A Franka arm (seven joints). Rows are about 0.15 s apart.
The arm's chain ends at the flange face. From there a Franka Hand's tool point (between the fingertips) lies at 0.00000 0.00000 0.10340 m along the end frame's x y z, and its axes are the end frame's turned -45 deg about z.
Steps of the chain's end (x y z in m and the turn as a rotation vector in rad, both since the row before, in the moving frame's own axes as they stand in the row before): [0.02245 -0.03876 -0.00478 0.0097 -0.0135 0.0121]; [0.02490 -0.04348 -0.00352 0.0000 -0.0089 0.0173]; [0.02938 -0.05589 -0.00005 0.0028 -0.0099 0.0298]
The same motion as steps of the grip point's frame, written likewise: [0.04301 -0.01323 -0.00479 0.0164 -0.0027 0.0121]; [0.04771 -0.01379 -0.00352 0.0063 -0.0063 0.0173]; [0.05979 -0.01968 -0.00006 0.0090 -0.0050 0.0298]
